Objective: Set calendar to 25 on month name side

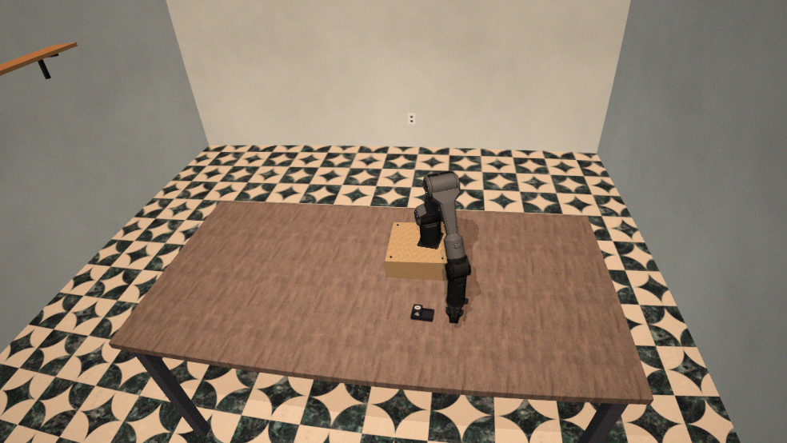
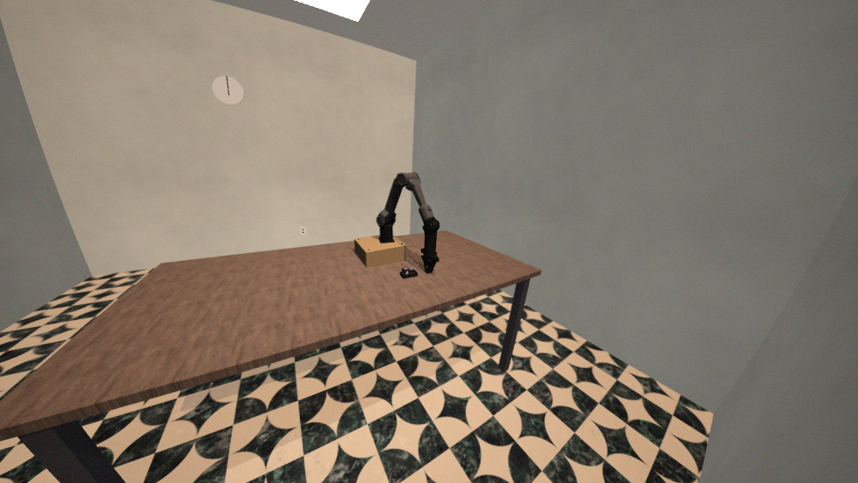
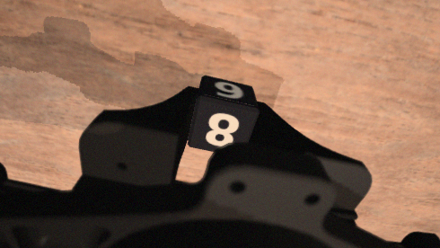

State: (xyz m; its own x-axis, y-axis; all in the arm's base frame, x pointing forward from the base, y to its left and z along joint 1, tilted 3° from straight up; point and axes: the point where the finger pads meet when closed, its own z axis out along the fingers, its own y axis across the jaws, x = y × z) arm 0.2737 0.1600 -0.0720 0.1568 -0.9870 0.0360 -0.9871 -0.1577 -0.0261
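Now: hand 12 cm to the left of the dark cube, 2 cm short of it and 1 cm below it. The rest, counted from my hand: tray: 11 cm to the right, 1 cm below, 1 cm ahead.
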